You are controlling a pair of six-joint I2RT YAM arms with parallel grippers.
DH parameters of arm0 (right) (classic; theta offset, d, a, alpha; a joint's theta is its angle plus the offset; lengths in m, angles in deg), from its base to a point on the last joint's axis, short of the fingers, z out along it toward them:
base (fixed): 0 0 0 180
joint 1: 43.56 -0.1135 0.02 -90
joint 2: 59.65 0 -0.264 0
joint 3: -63.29 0 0.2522 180
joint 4: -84.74 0 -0.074 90
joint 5: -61.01 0 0 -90
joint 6: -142.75 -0.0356 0 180
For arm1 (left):
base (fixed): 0 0 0 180
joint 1: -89.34 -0.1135 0.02 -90
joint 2: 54.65 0 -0.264 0
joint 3: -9.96 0 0.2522 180
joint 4: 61.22 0 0.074 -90
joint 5: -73.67 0 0 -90
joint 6: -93.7 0.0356 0 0
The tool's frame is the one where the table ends.
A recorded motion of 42 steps. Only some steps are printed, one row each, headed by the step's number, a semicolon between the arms.
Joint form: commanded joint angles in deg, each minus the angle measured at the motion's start. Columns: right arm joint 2, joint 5, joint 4, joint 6, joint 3, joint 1; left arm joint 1, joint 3, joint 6, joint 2, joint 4, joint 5.
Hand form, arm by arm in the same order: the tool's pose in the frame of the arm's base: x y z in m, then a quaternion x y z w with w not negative. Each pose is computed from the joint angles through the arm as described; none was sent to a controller.
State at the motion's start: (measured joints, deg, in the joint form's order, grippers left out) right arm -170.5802 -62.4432 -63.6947 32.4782 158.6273 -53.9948; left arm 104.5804 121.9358 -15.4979 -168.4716 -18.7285 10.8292
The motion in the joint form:
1: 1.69 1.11 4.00 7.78 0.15 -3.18; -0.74 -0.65 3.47 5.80 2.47 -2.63
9: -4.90 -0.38 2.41 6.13 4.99 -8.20; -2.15 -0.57 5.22 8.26 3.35 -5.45
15: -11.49 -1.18 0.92 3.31 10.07 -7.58; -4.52 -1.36 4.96 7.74 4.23 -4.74
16: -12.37 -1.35 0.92 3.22 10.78 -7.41; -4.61 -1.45 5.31 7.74 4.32 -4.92
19: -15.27 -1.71 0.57 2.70 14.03 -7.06; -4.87 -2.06 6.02 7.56 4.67 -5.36
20: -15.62 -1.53 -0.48 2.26 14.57 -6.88; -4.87 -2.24 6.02 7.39 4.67 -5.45
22: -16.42 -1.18 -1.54 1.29 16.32 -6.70; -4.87 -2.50 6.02 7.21 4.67 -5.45
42: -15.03 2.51 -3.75 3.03 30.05 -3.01; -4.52 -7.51 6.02 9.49 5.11 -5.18
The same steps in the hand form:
1: 0.4035 0.1173 0.2239 -0.10563 0.89955 0.32980 0.26624; 0.4154 -0.1227 0.3084 0.07743 0.89238 -0.29143 0.33575
9: 0.4157 0.1611 0.2050 -0.13587 0.89289 0.35536 0.24083; 0.4097 -0.1088 0.3247 0.07269 0.89067 -0.26307 0.36361
15: 0.4405 0.1645 0.1840 -0.11125 0.89468 0.36565 0.23125; 0.4138 -0.0922 0.3153 0.05122 0.89876 -0.25942 0.34972
16: 0.4437 0.1642 0.1810 -0.10930 0.89500 0.36645 0.22965; 0.4138 -0.0914 0.3146 0.05233 0.89952 -0.25654 0.34973
19: 0.4564 0.1654 0.1757 -0.10526 0.89290 0.37041 0.23335; 0.4140 -0.0892 0.3093 0.05251 0.90380 -0.24917 0.34396
20: 0.4600 0.1648 0.1770 -0.10297 0.89024 0.37148 0.24263; 0.4144 -0.0892 0.3071 0.05164 0.90509 -0.24814 0.34141
22: 0.4671 0.1652 0.1812 -0.09791 0.88597 0.37366 0.25662; 0.4147 -0.0893 0.3043 0.05094 0.90655 -0.24771 0.33796
42: 0.5007 0.1385 0.2750 -0.10912 0.83185 0.35156 0.41535; 0.4003 -0.0893 0.2910 0.04951 0.91609 -0.24752 0.31156

